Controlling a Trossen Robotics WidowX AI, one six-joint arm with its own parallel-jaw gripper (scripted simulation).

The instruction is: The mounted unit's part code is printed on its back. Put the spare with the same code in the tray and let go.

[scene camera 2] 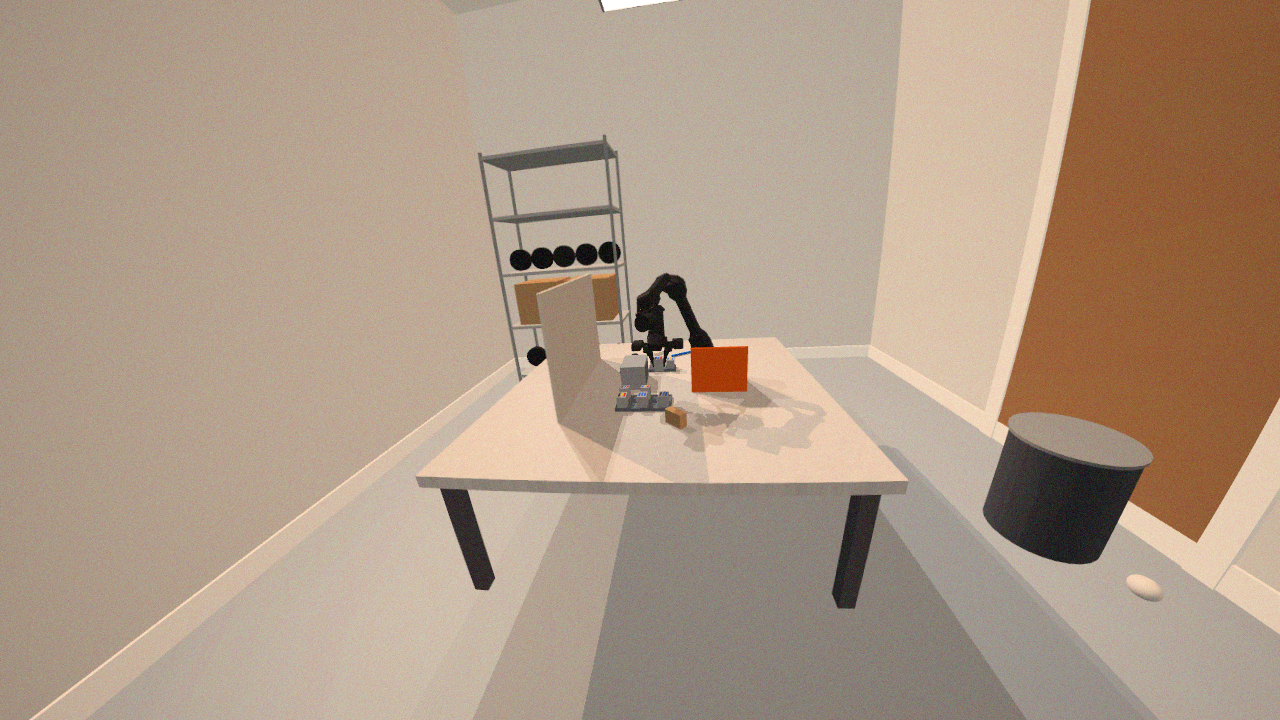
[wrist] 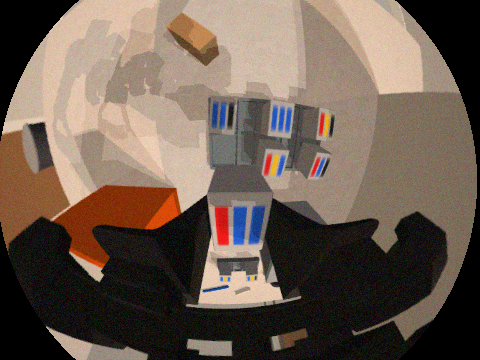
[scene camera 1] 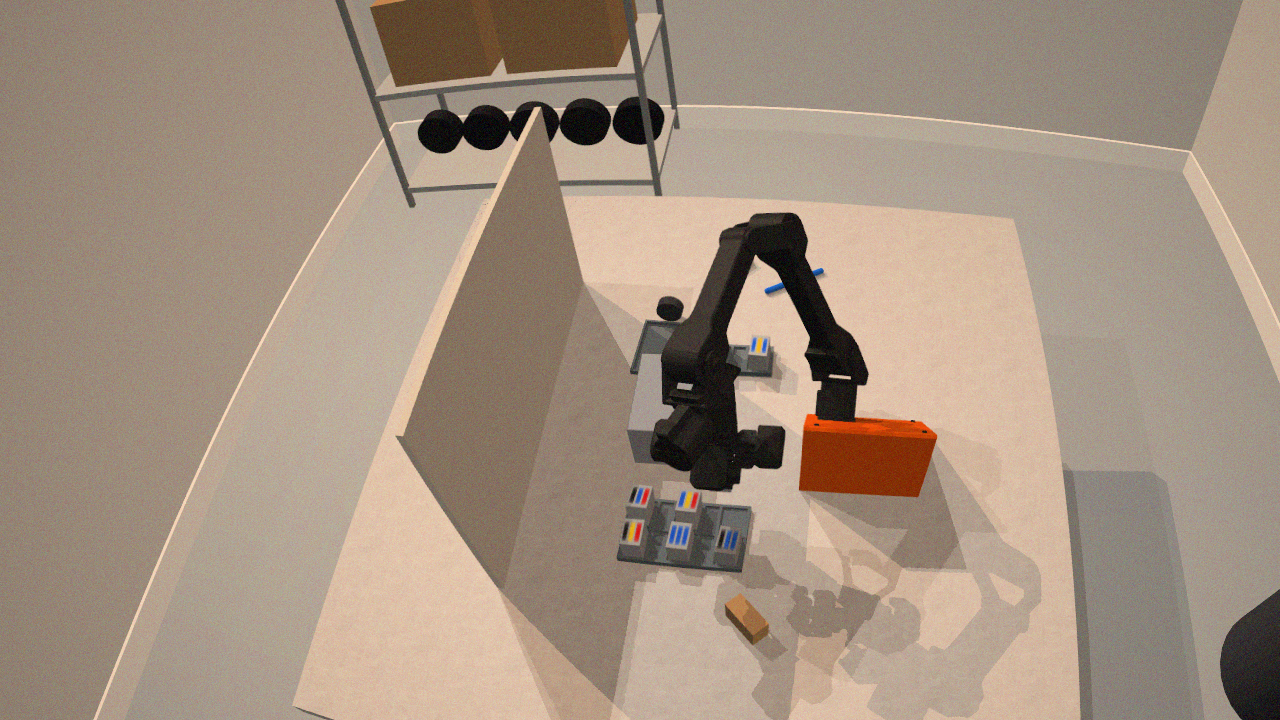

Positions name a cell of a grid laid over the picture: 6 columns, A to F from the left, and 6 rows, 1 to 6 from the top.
Scene:
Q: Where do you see a mounted unit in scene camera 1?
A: D4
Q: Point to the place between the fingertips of my gripper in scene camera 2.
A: At D4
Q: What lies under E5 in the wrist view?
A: My gripper.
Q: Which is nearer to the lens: the spare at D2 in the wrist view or the brown block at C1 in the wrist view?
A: The spare.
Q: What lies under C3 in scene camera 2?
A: An upright panel.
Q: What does my gripper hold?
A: A spare.

